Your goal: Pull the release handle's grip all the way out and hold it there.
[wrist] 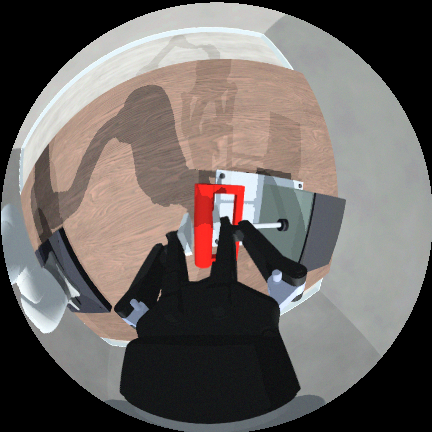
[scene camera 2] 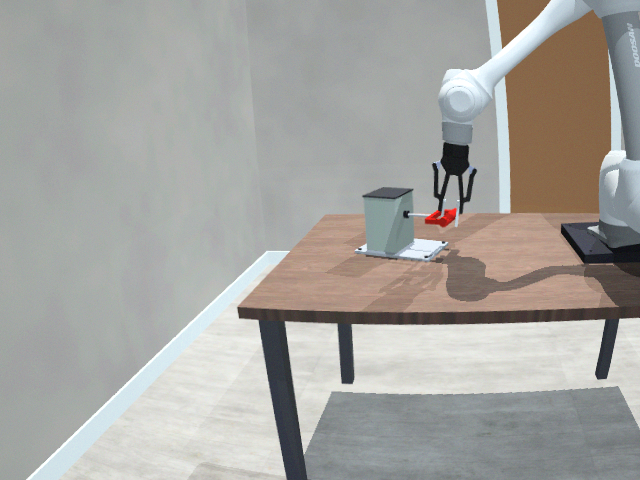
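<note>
The release handle's red grip [scene camera 2: 434,220] [wrist: 203,200] is a rectangular loop with a thick outer bar. A thin pale rod [scene camera 2: 419,214] [wrist: 269,226] joins it to the grey-green housing [scene camera 2: 377,222] [wrist: 285,202]. A length of rod shows between the grip and the housing, so the grip stands off from the housing's face. My gripper [scene camera 2: 449,213] [wrist: 202,217] points down and is shut on the red grip's outer bar, one finger inside the loop and one outside. The lower ends of the fingers are partly hidden by the grip.
The housing has a dark top [scene camera 2: 388,192] [wrist: 325,232] and stands on a pale base plate [scene camera 2: 421,250] [wrist: 237,178] on the wooden table [scene camera 2: 310,289] [wrist: 250,105]. The robot's dark mount [scene camera 2: 578,242] [wrist: 82,275] is on the table, on the side of the grip away from the housing.
</note>
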